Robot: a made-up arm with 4 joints. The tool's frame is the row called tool.
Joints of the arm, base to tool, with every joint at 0 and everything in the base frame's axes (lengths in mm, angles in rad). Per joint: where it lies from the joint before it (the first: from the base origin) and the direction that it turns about. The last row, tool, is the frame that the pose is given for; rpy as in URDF.
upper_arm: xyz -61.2 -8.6 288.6 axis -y
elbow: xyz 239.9 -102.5 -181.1 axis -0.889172 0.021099 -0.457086
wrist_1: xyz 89 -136.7 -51.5 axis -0.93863 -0.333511 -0.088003
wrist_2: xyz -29 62.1 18.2 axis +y
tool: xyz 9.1 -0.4 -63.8 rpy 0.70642 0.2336 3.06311
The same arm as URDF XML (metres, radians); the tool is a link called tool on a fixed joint. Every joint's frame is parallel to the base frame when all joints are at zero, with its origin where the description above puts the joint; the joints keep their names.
<robot name="arm">
  <joint name="upper_arm" type="continuous">
    <parent link="base"/>
    <child link="link1"/>
    <origin xyz="-0.0612 -0.0086 0.2886"/>
    <axis xyz="0 -1 0"/>
  </joint>
  <joint name="elbow" type="continuous">
    <parent link="link1"/>
    <child link="link2"/>
    <origin xyz="0.2399 -0.1025 -0.1811"/>
    <axis xyz="-0.889172 0.021099 -0.457086"/>
  </joint>
  <joint name="wrist_1" type="continuous">
    <parent link="link2"/>
    <child link="link3"/>
    <origin xyz="0.089 -0.1367 -0.0515"/>
    <axis xyz="-0.93863 -0.333511 -0.088003"/>
  </joint>
  <joint name="wrist_2" type="continuous">
    <parent link="link3"/>
    <child link="link4"/>
    <origin xyz="-0.029 0.0621 0.0182"/>
    <axis xyz="0 1 0"/>
  </joint>
  <joint name="tool_fixed" type="fixed">
    <parent link="link4"/>
    <child link="tool"/>
    <origin xyz="0.0091 -0.0004 -0.0638" rpy="0.7064 0.2336 3.0631"/>
  </joint>
  <link name="base"/>
  <link name="link1"/>
  <link name="link2"/>
  <link name="link3"/>
  <link name="link4"/>
  <link name="tool"/>
</robot>

